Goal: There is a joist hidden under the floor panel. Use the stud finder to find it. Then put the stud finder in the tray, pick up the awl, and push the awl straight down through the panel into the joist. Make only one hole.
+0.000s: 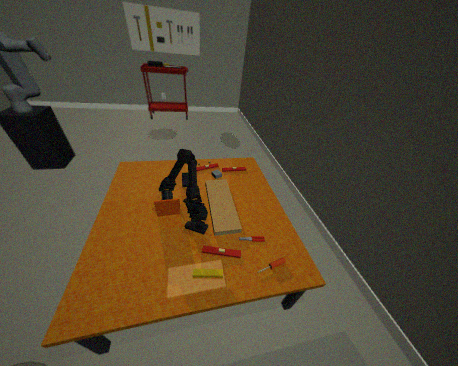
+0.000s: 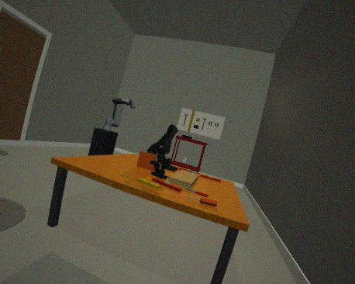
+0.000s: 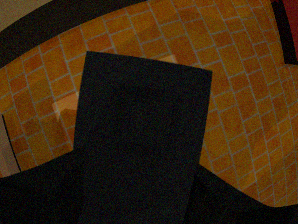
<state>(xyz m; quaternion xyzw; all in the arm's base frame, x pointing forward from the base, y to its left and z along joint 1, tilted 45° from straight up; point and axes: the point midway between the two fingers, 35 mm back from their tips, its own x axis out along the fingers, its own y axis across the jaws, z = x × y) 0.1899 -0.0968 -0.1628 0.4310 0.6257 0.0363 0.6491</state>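
My gripper tip is 10 cm to the right of the awl, 2 cm past it and 2 cm above it. Also, from my gripper tip: small grey block: 56 cm to the left, 20 cm ahead, 1 cm below; then yellow bar: 30 cm to the right, 2 cm below, 2 cm ahead; then stud finder: 2 cm above, 1 cm ahead.
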